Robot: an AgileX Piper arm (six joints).
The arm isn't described. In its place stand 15 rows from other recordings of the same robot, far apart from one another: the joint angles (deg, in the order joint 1, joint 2, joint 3, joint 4, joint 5, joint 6), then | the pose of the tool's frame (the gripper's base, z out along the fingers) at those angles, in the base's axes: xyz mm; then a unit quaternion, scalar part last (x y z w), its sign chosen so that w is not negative.
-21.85 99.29 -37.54 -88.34 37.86 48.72 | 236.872 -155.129 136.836 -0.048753 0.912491 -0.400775 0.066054
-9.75 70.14 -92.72 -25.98 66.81 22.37 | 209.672 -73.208 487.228 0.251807 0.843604 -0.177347 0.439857
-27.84 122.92 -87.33 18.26 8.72 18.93 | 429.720 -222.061 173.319 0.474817 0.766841 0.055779 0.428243
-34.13 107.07 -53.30 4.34 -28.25 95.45 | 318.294 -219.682 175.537 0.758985 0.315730 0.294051 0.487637
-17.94 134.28 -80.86 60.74 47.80 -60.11 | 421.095 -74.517 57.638 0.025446 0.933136 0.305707 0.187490
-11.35 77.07 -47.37 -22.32 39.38 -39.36 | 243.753 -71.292 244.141 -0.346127 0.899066 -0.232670 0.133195
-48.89 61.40 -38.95 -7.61 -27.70 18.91 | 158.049 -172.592 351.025 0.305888 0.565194 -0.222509 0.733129
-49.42 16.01 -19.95 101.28 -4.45 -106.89 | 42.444 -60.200 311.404 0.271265 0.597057 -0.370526 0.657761
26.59 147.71 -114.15 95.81 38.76 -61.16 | 471.091 299.185 111.769 -0.112429 0.803708 0.504381 0.294979
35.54 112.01 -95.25 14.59 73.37 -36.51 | 312.632 250.320 252.829 -0.557665 0.819806 0.122739 0.043151
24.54 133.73 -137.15 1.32 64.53 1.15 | 471.045 217.146 283.298 -0.192218 0.937020 0.075890 0.281579
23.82 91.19 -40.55 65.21 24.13 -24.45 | 244.708 144.949 170.336 0.067403 0.938956 0.302394 0.149586
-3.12 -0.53 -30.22 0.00 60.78 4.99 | -9.613 0.524 284.826 0.059651 0.841437 0.008764 0.536981
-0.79 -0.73 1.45 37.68 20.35 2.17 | 52.754 18.618 180.022 0.193869 0.751457 0.278620 0.565772
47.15 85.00 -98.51 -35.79 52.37 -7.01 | 245.741 202.938 470.329 -0.427706 0.724409 -0.130948 0.524550
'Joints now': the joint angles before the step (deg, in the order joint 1, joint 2, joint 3, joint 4, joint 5, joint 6). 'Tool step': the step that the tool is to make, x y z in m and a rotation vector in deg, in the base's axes. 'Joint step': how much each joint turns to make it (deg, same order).
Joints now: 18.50 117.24 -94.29 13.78 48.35 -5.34
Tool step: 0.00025 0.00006 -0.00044 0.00 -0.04 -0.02
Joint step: 0.00 0.06 0.00 0.00 -0.11 0.00
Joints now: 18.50 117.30 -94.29 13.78 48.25 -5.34
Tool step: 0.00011 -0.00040 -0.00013 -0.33 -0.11 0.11
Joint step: 0.00 0.00 0.00 -0.37 -0.01 0.00
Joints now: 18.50 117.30 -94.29 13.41 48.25 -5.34
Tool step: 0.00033 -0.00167 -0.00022 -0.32 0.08 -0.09
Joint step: -0.17 0.00 0.00 -0.33 0.17 0.06
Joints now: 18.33 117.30 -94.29 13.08 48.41 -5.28
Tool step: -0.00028 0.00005 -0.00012 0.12 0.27 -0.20
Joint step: 0.00 0.00 0.00 0.10 0.18 0.23
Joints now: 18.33 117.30 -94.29 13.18 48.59 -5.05
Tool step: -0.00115 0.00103 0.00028 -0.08 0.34 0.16
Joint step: 0.17 -0.07 0.00 -0.05 0.40 0.12
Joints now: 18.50 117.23 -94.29 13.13 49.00 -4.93
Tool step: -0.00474 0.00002 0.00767 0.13 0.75 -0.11
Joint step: 0.15 -1.12 0.00 -0.04 1.71 0.71
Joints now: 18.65 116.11 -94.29 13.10 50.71 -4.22
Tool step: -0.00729 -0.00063 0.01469 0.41 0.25 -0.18
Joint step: 0.17 -2.09 0.00 0.00 2.08 0.89
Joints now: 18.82 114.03 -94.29 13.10 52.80 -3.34
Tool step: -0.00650 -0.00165 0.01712 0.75 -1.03 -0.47
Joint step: 0.04 -2.36 0.00 0.00 1.02 0.82
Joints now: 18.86 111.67 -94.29 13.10 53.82 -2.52
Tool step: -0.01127 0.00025 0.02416 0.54 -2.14 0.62
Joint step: 0.57 -3.40 0.00 -0.38 1.17 0.31
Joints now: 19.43 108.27 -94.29 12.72 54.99 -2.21
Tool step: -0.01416 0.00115 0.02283 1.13 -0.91 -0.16
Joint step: 0.77 -3.37 0.00 0.00 1.90 1.54
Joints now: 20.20 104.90 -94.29 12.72 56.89 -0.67
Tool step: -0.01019 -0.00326 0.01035 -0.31 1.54 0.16
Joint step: 0.00 -1.83 0.00 -0.12 3.33 0.66
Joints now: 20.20 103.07 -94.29 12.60 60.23 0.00
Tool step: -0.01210 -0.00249 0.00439 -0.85 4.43 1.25
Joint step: 0.00 -1.15 0.00 0.66 5.74 0.00
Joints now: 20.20 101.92 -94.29 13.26 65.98 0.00
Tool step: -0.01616 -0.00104 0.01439 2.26 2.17 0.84
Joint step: 0.00 -2.71 0.48 2.85 3.60 0.00
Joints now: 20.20 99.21 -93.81 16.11 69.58 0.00
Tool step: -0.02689 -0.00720 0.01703 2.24 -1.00 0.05
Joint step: 0.00 -6.08 4.25 1.76 0.12 0.00
